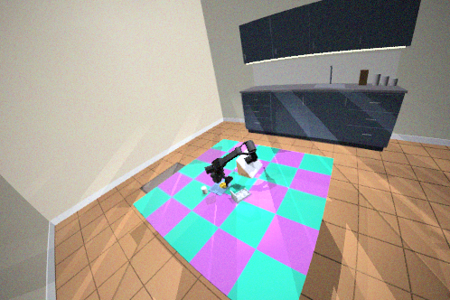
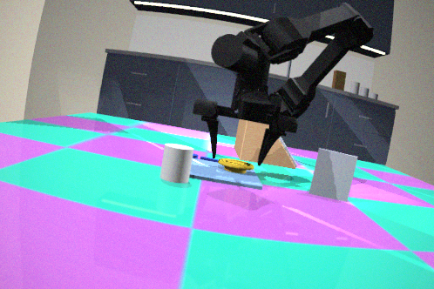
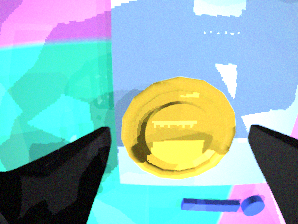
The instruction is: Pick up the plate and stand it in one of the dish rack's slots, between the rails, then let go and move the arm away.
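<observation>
Right now the yellow plate is 1 cm below my gripper tip. Round my gripper tip: blue spoon (8 cm behind, 7 cm to the right, 2 cm below); white cylindrical cup (13 cm ahead, 8 cm to the right); pale blue mat (2 cm to the right, 2 cm below, 2 cm ahead).
</observation>
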